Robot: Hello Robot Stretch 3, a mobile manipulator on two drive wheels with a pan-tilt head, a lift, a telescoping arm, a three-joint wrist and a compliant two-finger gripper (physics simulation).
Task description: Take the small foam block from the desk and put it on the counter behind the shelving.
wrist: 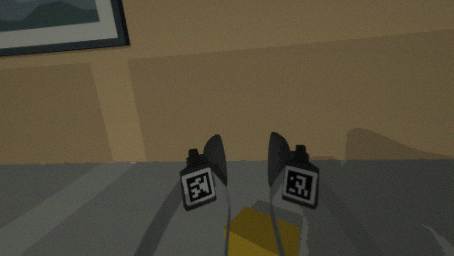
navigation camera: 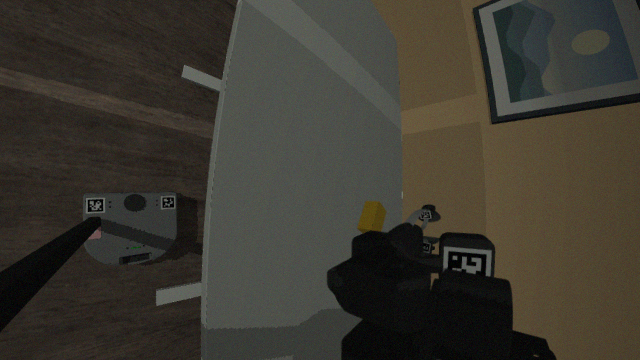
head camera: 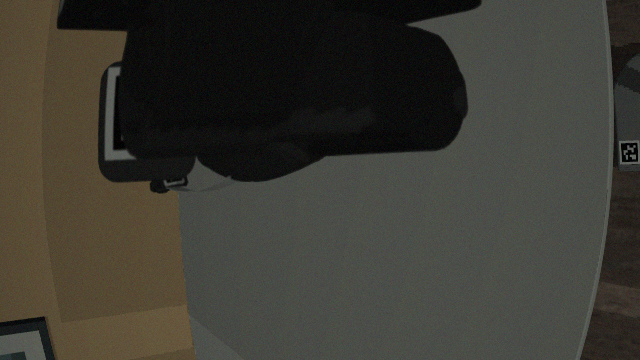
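Where they show: gripper, fingertip midpoint: (wrist: pixel 245 151) (navigation camera: pixel 431 225); robot's base, origin of the base link: (navigation camera: pixel 134 201).
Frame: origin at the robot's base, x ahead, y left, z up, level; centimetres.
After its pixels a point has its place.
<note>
The yellow foam block (navigation camera: pixel 371 216) @(y -49.5, x -2.6, z 98.4 cm) (wrist: pixel 262 235) @(y -50.7, x -4.0, z 99.5 cm) stands on the grey desk (head camera: pixel 400 250) @(y -31.3, x 9.1, z 95.0 cm) (navigation camera: pixel 300 175) @(y -26.3, x 8.2, z 95.0 cm) (wrist: pixel 380 185) @(y -69.2, x -30.6, z 95.0 cm), near its wall-side edge. In the wrist view it shows at the bottom, below the fingertips, with the thin finger strips crossing in front of it; its lower part is cut off. My gripper (navigation camera: pixel 427 230) @(y -42.0, x -2.3, z 115.6 cm) (wrist: pixel 245 151) @(y -42.0, x -2.3, z 115.6 cm) is open and empty, its fingertips apart and pointing toward the wall, higher than the block. In the head view the dark wrist covers most of the gripper, and the block does not show. The counter and the shelving do not show.
The tan wall (head camera: pixel 115 225) @(y -90.7, x 10.4, z 109.0 cm) (navigation camera: pixel 550 175) @(y -90.4, x 7.9, z 144.7 cm) (wrist: pixel 300 90) @(y -87.5, x -18.5, z 113.8 cm) rises close behind the desk. A framed picture (head camera: pixel 20 345) @(y -90.8, x 33.4, z 136.3 cm) (navigation camera: pixel 590 42) @(y -92.7, x 50.6, z 159.8 cm) (wrist: pixel 55 20) @(y -92.4, x 48.1, z 137.2 cm) hangs on it. The robot's base (navigation camera: pixel 150 220) @(y -5.8, x -7.8, z 16.0 cm) stands on the dark wooden floor (navigation camera: pixel 100 150) @(y 13.9, x 24.2, z 0.0 cm) beyond the desk's other long edge.
</note>
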